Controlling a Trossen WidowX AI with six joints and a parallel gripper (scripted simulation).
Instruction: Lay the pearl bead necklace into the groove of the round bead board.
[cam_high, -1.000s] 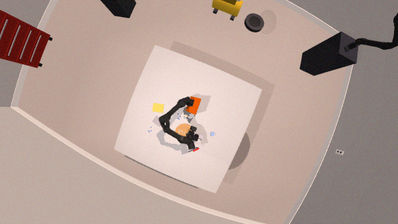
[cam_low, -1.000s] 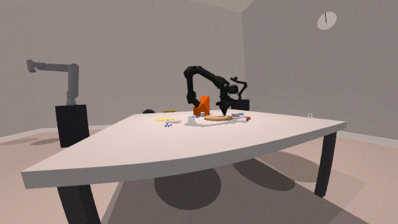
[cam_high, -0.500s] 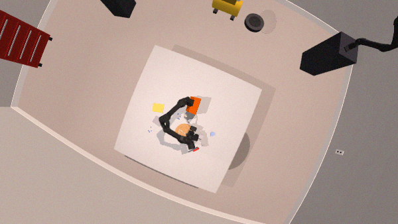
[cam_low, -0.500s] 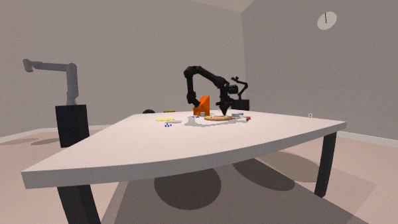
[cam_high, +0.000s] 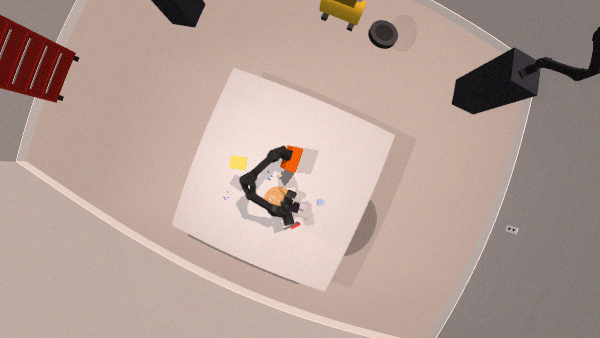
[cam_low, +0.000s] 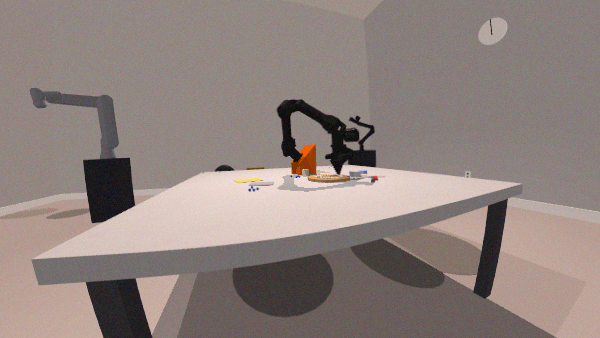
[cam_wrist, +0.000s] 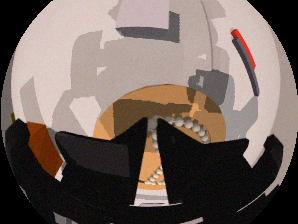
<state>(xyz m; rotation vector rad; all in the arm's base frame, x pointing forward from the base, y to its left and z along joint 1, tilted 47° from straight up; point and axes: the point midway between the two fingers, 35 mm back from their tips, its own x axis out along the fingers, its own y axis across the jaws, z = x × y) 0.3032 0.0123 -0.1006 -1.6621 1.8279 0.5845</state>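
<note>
The round tan bead board lies 70 mm to the right of my gripper tip, 20 mm ahead of it and 10 mm below it. From my gripper tip the other things lie so: tool: 160 mm ahead, 90 mm to the left, 10 mm below; then white square: 110 mm to the left; then pale blue cube: 220 mm to the left, 60 mm behind, 10 mm below.
</note>
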